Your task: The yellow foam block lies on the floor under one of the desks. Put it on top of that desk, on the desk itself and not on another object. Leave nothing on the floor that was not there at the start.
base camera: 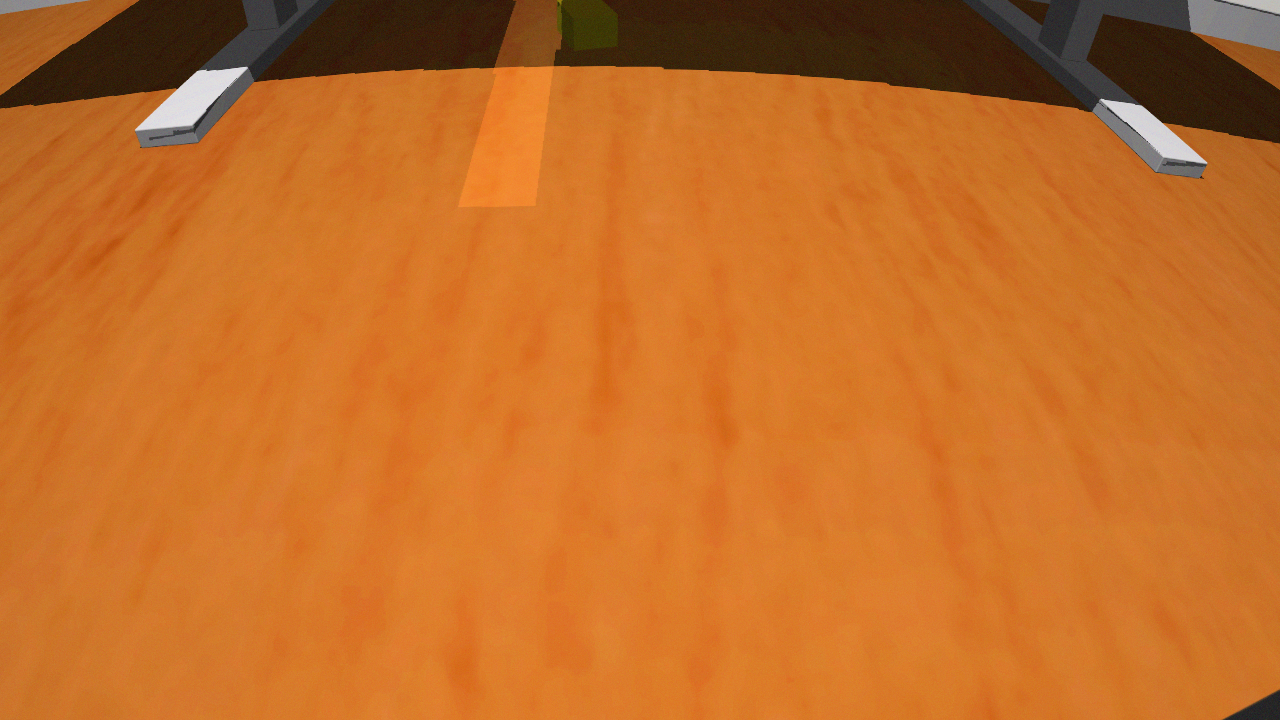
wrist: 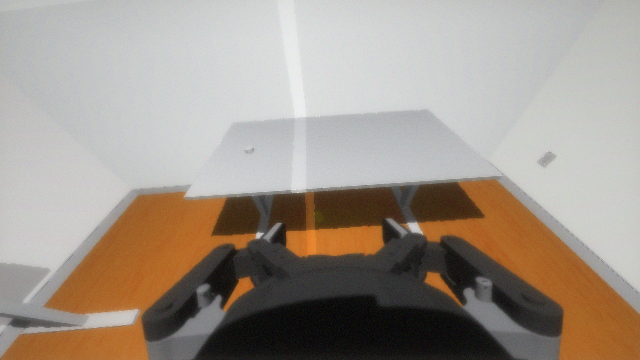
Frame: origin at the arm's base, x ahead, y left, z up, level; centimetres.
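Where they show: gripper, fingertip midpoint: point(wrist: 333, 231).
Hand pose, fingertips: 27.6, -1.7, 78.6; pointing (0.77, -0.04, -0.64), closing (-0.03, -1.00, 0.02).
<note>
Each offset is from my fingertips to the top centre of the thing, as dx, dy, dz. "spot": to the spot under its first point. Level surfaces: height alone.
The yellow foam block @[+79.8, +5.4, -113.8] point(base camera: 590, 25) point(wrist: 319, 217) sits on the floor in the desk's shadow, between the two desk legs. It is at the top edge of the base camera view, and small and dim in the wrist view. The grey-white desk @[dz -46.3] point(wrist: 360, 150) stands against the back wall, straight ahead in the wrist view; its top does not show in the base camera view. My gripper point(wrist: 333, 231) is open with nothing between its fingers. It is in front of the desk, apart from the block, and is not seen in the base camera view.
The desk's left foot @[spot: +57.7, +52.3, -115.8] point(base camera: 192, 102) and right foot @[spot: +57.9, -69.0, -115.8] point(base camera: 1150, 136) stick out toward the base. A small light object @[+83.0, +43.6, -43.9] point(wrist: 249, 149) lies on the desktop's left part. Another piece of furniture's foot @[spot: +12.9, +138.6, -115.8] point(wrist: 110, 318) is at lower left. A wall is on the right, with a small plate point(wrist: 546, 159).
</note>
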